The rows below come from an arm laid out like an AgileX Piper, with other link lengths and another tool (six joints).
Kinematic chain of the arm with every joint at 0, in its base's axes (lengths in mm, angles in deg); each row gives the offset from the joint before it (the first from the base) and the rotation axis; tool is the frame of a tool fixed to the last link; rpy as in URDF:
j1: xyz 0 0 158.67 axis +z
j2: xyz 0 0 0 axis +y
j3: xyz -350.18 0 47.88 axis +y
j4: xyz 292.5 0 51.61 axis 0.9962 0 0.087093
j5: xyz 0 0 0 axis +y
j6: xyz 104.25 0 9.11 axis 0.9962 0 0.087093
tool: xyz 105.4 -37 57.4 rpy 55.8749 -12.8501 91.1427
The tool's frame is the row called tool.
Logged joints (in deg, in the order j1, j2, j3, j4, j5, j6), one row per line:
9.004, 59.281, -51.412, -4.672, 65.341, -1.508
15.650, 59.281, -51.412, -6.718, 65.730, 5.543
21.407, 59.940, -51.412, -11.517, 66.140, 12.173
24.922, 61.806, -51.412, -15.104, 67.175, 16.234
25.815, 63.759, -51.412, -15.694, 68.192, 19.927
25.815, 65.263, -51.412, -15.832, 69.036, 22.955
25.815, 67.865, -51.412, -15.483, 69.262, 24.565
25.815, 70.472, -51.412, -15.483, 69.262, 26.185
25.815, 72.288, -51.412, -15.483, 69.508, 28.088
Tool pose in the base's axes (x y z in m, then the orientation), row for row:
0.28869, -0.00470, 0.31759, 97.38, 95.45, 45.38
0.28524, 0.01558, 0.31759, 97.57, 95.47, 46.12
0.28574, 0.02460, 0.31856, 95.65, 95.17, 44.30
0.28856, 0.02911, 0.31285, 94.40, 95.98, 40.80
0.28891, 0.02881, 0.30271, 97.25, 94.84, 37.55
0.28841, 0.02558, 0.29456, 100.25, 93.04, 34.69
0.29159, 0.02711, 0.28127, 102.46, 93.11, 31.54
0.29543, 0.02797, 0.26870, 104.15, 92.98, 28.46
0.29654, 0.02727, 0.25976, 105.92, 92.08, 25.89
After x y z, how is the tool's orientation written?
As a rotation vector, in degrees.
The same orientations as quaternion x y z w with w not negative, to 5 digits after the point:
0.64391, 0.63115, 0.30007, 0.31141
0.64417, 0.63031, 0.30449, 0.30828
0.63685, 0.63365, 0.29496, 0.32543
0.63193, 0.64251, 0.27312, 0.33652
0.65033, 0.63421, 0.25110, 0.33436
0.66994, 0.62175, 0.23182, 0.33296
0.68225, 0.62000, 0.21002, 0.32562
0.69213, 0.61790, 0.18913, 0.32155
0.70323, 0.61134, 0.17189, 0.31965

